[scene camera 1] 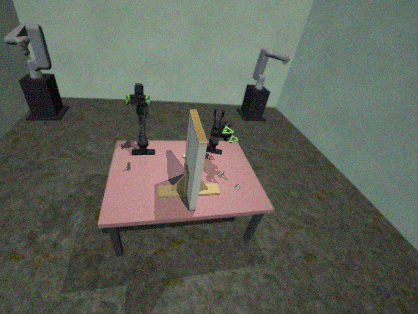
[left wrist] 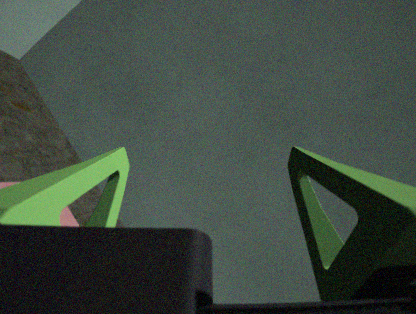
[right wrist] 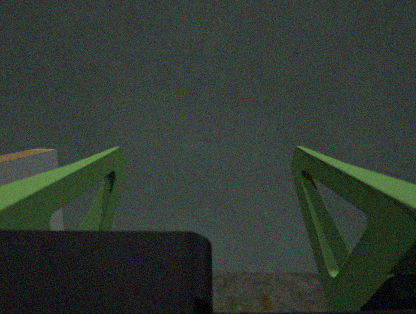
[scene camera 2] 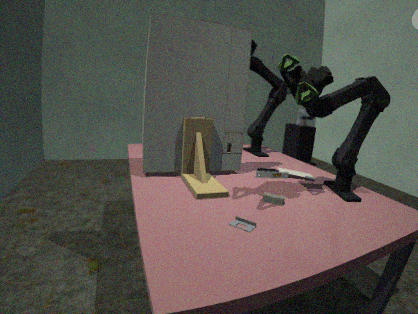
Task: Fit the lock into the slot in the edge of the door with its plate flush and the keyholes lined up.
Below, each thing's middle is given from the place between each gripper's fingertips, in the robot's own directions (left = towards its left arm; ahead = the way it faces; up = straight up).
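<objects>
Grey door (scene camera 1: 196,145): from my left hand, 14 cm ahead, 34 cm to the right, 10 cm below. Wooden stand (scene camera 2: 197,134): from my left hand, 14 cm ahead, 34 cm to the right, 29 cm below.
Grey door: from my right hand, 340 mm to the left, 190 mm ahead, 330 mm below. Wooden stand: from my right hand, 340 mm to the left, 190 mm ahead, 530 mm below.
</objects>
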